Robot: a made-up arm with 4 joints. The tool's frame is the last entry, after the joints.
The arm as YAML. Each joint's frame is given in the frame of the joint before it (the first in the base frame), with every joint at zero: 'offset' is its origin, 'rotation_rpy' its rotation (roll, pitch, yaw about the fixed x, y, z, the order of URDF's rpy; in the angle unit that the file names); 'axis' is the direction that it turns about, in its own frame. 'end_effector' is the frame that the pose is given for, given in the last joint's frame.
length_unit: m
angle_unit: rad
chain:
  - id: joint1
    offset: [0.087, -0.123, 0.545]
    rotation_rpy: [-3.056, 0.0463, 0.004]
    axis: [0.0, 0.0, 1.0]
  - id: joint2
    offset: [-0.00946, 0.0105, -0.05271]
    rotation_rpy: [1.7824, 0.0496, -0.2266]
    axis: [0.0, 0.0, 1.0]
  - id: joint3
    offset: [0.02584, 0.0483, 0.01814]
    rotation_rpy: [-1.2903, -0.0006, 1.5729]
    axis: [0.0, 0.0, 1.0]
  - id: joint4
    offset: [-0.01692, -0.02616, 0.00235]
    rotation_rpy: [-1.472, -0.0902, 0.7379]
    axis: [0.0, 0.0, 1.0]
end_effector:
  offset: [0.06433, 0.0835, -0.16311]
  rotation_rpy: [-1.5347, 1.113, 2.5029]
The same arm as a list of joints. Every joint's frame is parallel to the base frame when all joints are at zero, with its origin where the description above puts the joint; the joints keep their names.
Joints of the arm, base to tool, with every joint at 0 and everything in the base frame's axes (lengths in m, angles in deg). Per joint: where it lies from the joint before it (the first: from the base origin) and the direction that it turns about. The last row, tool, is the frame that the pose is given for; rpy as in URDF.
joint1: offset 0.087 -0.123 0.545 axis -0.046499 0.085297 -0.99527
joint2: offset -0.007 -0.015 0.052 axis -0.219795 0.928081 0.300594
joint3: offset 0.019 0.037 -0.04 axis -0.997157 0.041798 0.062697
joint4: offset 0 0.02 0.024 axis -0.108596 -0.893866 0.434983
tool: offset 0.089 0.105 -0.137 rpy -49.77 5.71 65.42

